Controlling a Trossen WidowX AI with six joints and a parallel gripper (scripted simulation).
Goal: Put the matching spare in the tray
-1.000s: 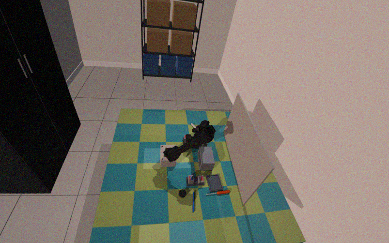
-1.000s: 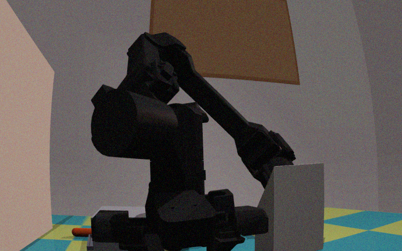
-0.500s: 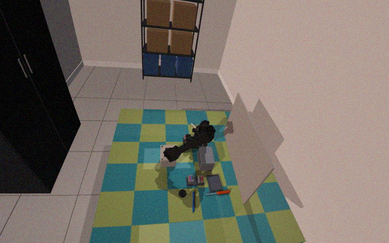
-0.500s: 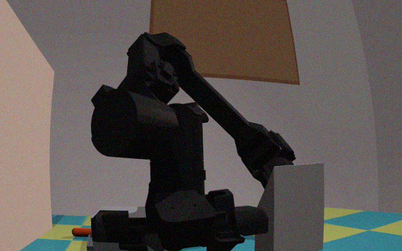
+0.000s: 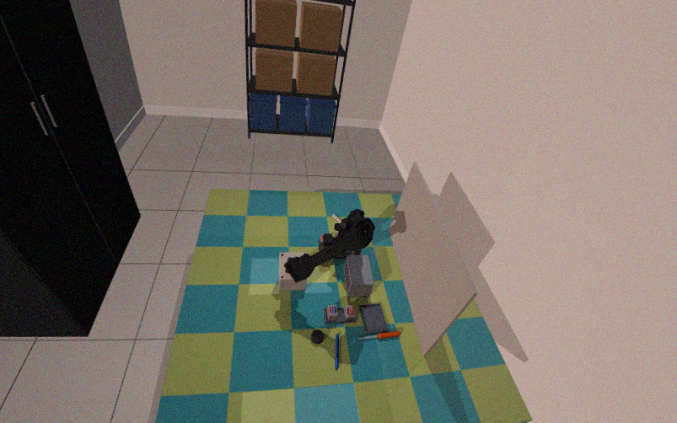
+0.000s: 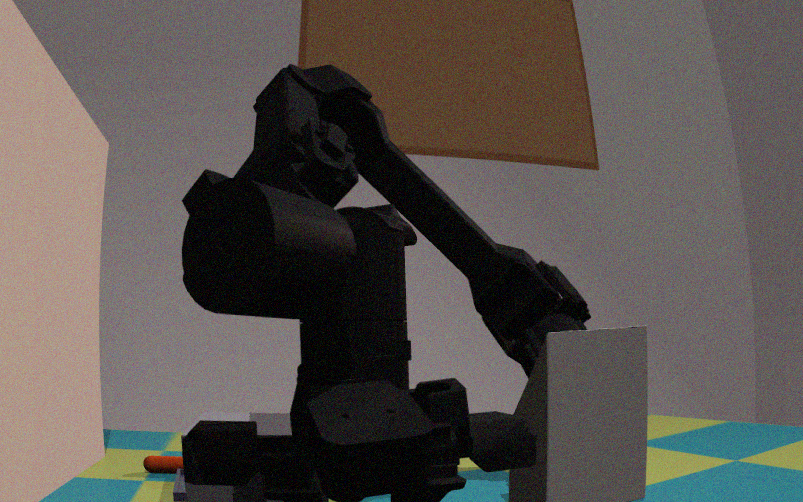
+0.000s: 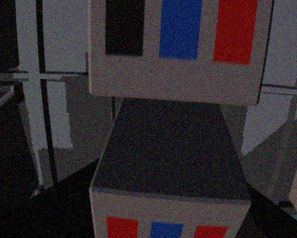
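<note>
Right now my gripper tip is 130 mm short of the dark tray, 340 mm to the left of it and 10 mm above it. The rest, counted from my gripper tip: blue pen: 30 mm behind, 490 mm to the right, 10 mm below; then grey box: 70 mm ahead, 150 mm to the right, 30 mm above; then black disc: 100 mm behind, 440 mm to the right, 10 mm below.
</note>
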